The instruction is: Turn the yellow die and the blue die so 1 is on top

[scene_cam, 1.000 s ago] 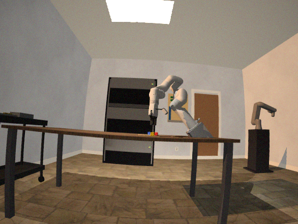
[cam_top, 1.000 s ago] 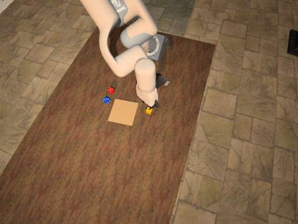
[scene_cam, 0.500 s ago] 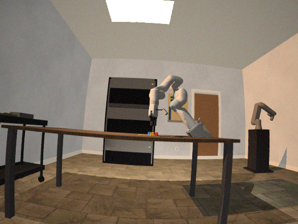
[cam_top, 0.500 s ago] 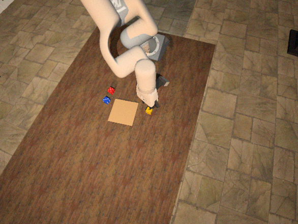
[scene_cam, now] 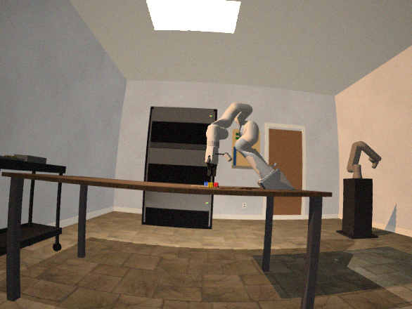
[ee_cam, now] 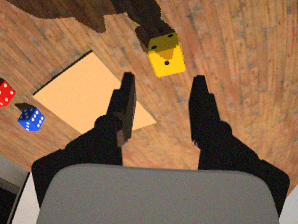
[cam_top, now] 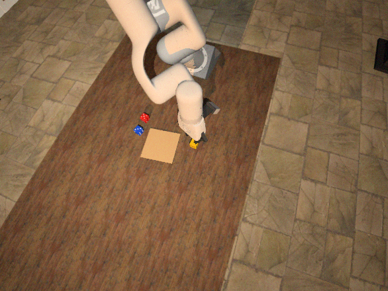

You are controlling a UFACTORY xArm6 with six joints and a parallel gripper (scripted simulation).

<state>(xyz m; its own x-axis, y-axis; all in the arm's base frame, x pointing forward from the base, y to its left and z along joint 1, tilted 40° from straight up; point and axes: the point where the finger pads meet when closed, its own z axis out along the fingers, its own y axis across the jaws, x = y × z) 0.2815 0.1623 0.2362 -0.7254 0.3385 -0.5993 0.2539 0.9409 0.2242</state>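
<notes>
My gripper is now 70 mm above the yellow die. The rest, counted from my hand: red die (20 mm behind, 260 mm to the right, 70 mm below); tan mat (60 mm ahead, 130 mm to the right, 90 mm below); blue die (50 mm ahead, 250 mm to the right, 70 mm below).
</notes>
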